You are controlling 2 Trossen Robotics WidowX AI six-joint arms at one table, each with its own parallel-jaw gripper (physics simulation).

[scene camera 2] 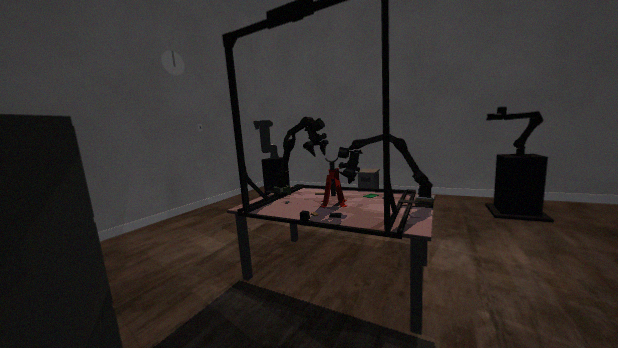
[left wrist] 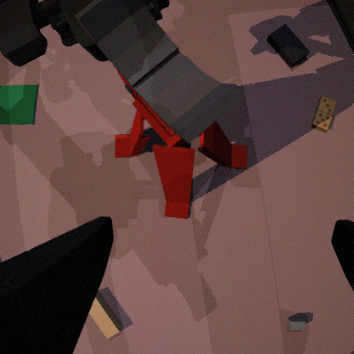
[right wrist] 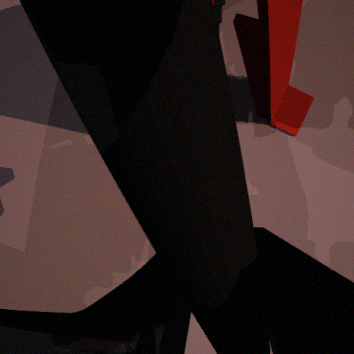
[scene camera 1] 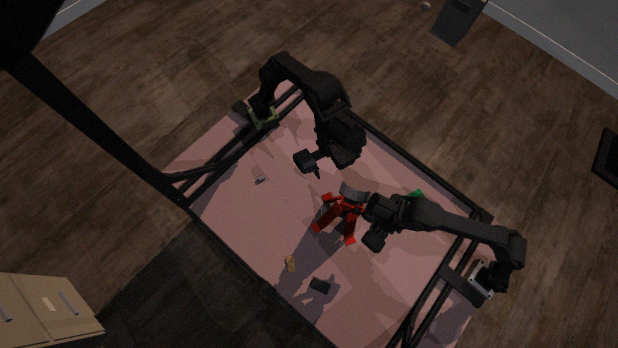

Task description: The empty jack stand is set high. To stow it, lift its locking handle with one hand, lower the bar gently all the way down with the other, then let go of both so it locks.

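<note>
The red jack stand [scene camera 1: 330,215] [scene camera 2: 332,188] [left wrist: 175,175] [right wrist: 284,70] stands upright in the middle of the pink table. Its grey saddle bar [scene camera 1: 352,193] [left wrist: 168,81] [scene camera 2: 331,160] is raised high above the legs. My right gripper [scene camera 1: 365,209] [scene camera 2: 346,172] is at the stand's right side, shut on the dark locking handle [right wrist: 189,175], which fills the middle of the right wrist view. My left gripper [scene camera 1: 326,169] [scene camera 2: 316,150] [left wrist: 223,230] is open and empty. It hangs above and behind the saddle, apart from it.
A green flat piece [scene camera 1: 416,193] [left wrist: 17,103] [scene camera 2: 370,195] lies behind the right arm. A domino [scene camera 1: 290,263] [left wrist: 324,113], a black block [scene camera 1: 319,285] [left wrist: 288,45] and a small grey block [scene camera 1: 261,178] [left wrist: 296,324] lie around the stand. Black frame posts [scene camera 2: 385,138] edge the table.
</note>
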